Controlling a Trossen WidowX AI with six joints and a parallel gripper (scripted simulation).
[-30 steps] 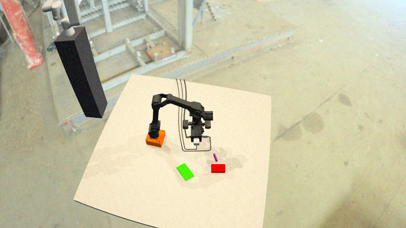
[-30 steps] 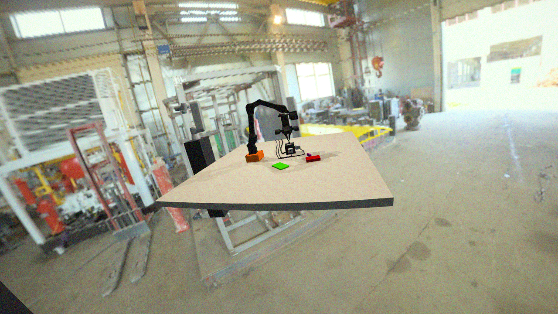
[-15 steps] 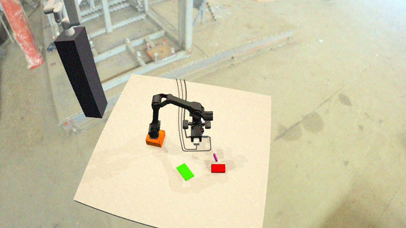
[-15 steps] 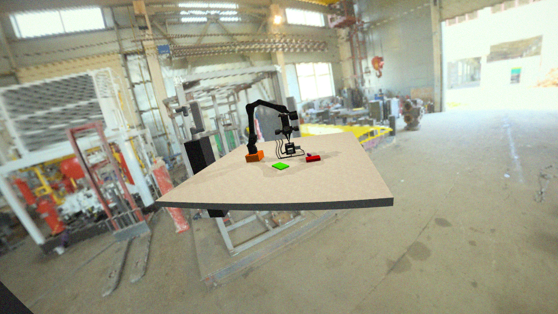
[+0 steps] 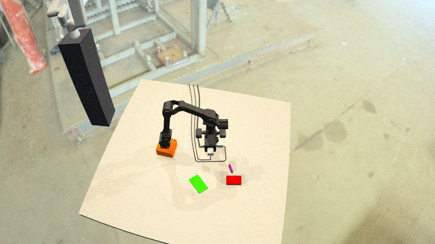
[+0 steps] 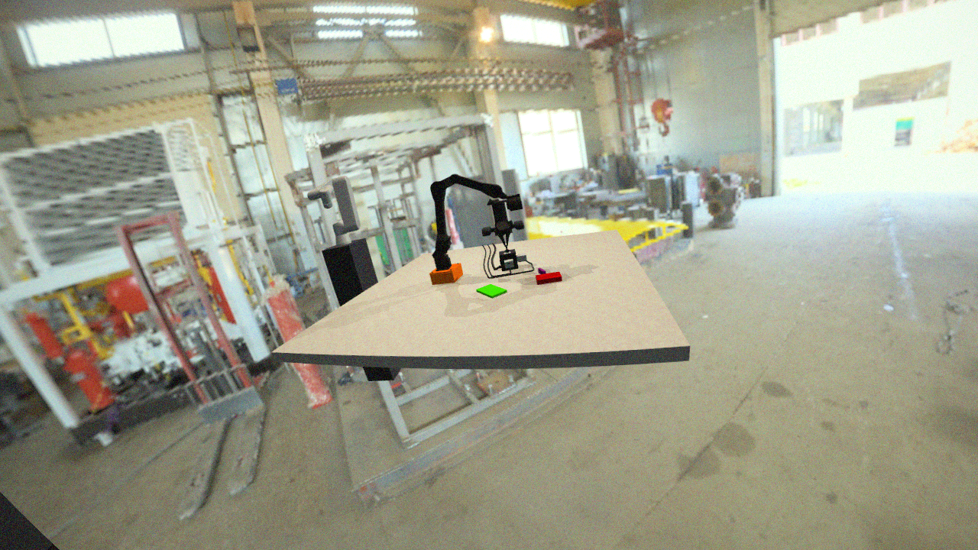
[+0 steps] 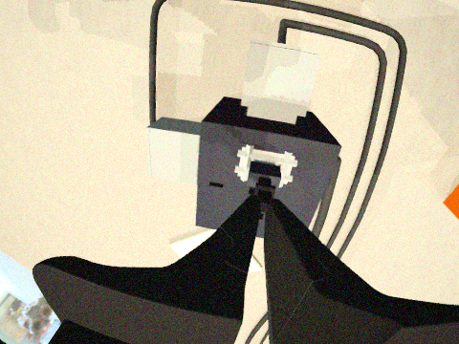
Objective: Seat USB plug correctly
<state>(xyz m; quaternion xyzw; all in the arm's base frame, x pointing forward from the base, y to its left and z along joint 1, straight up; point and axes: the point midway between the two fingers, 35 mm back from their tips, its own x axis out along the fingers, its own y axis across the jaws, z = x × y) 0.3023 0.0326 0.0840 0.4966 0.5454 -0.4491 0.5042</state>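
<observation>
Now: gripper tip 20 mm above the USB plug. The rest, counted from my gripper tip: white card (180 mm to the left, 100 mm below, 10 mm ahead); USB socket (40 mm below); small magenta stick (150 mm to the right, 140 mm ahead, 100 mm below).
</observation>
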